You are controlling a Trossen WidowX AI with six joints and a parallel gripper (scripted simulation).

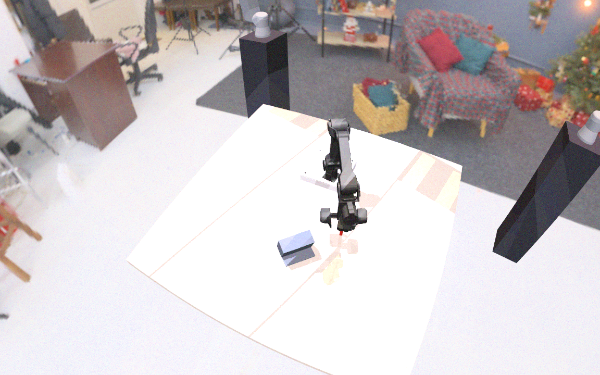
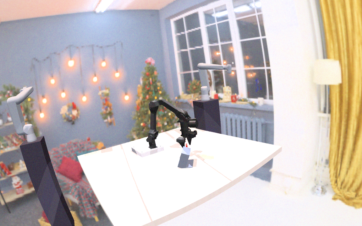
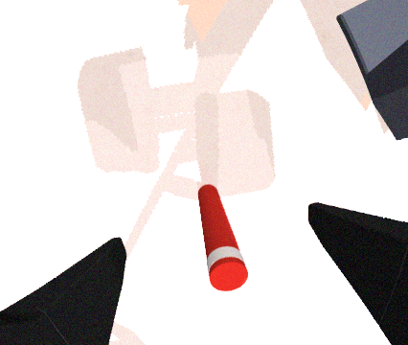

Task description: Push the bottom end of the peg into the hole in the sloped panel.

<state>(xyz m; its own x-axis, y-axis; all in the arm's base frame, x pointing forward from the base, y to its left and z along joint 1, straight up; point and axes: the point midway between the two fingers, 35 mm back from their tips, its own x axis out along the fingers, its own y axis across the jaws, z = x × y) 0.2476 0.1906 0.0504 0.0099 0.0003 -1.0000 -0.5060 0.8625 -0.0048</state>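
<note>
The red peg is right at my gripper tip. The rest, counted from my gripper tip: sloped panel (170 mm ahead, 120 mm to the right).
</note>
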